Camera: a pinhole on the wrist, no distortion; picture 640 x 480 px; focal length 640.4 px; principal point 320.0 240.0 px. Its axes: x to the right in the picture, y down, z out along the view. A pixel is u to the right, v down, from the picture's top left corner.
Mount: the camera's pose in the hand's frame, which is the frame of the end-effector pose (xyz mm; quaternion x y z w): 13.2 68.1 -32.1 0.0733 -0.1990 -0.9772 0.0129
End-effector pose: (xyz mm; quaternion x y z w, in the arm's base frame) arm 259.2 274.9 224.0 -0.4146 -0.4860 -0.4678 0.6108
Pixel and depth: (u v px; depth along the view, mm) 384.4 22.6 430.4
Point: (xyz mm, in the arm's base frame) 547.3 655.7 168.3
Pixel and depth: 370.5 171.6 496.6
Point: 468.4 737.1 183.3
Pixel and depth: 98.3 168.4 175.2
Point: 390.3 424.4 285.8
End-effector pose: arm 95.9 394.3 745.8 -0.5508 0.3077 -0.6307 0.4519
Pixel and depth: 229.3 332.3 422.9
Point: 511.8 356.0 669.7
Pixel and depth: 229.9 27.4 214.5
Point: 282.2 311.3 585.6
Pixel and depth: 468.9 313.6 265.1
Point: 333.5 440.8 629.4
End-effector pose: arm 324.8 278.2 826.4 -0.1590 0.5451 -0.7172 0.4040
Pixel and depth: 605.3 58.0 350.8
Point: 713.2 252.7 686.5
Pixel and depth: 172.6 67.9 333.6
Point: 580.4 64.1 647.2
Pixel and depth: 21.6 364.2 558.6
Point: 659.5 -240.9 802.7
